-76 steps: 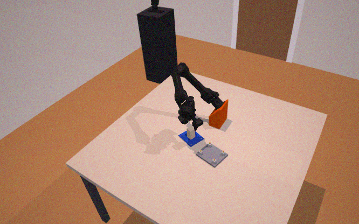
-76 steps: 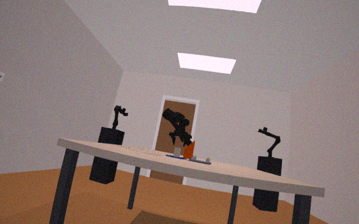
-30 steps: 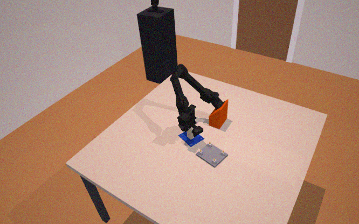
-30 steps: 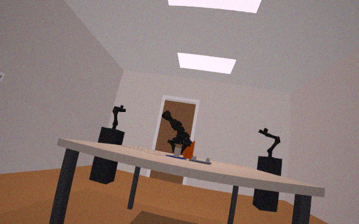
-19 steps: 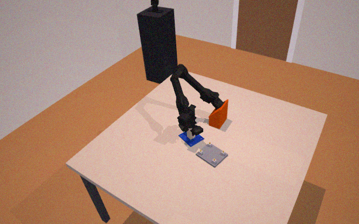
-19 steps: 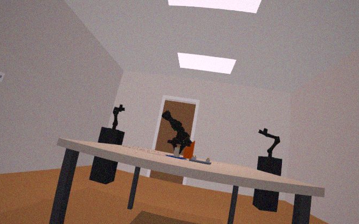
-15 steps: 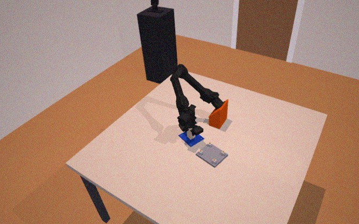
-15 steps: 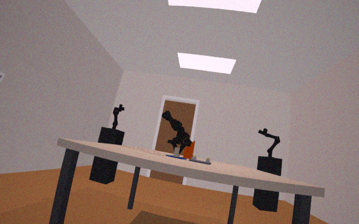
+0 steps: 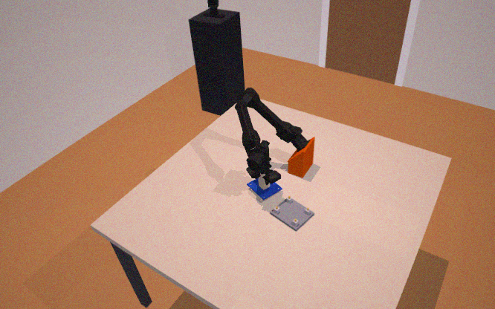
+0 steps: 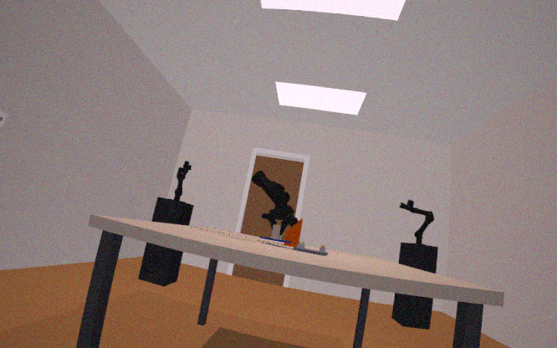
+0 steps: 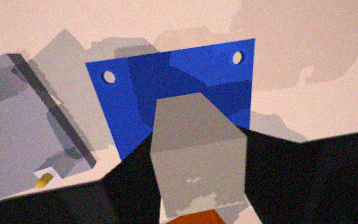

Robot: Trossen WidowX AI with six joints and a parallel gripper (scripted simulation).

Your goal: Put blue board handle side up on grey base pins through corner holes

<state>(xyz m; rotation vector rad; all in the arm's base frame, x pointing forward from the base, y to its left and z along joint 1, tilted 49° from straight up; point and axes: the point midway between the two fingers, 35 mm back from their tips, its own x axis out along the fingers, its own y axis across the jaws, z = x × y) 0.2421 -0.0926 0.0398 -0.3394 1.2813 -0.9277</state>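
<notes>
The grey base is 7 cm ahead of my gripper tip, 18 cm to the left of it and 5 cm below it. Also, from my gripper tip: blue board 1 cm below.
</notes>
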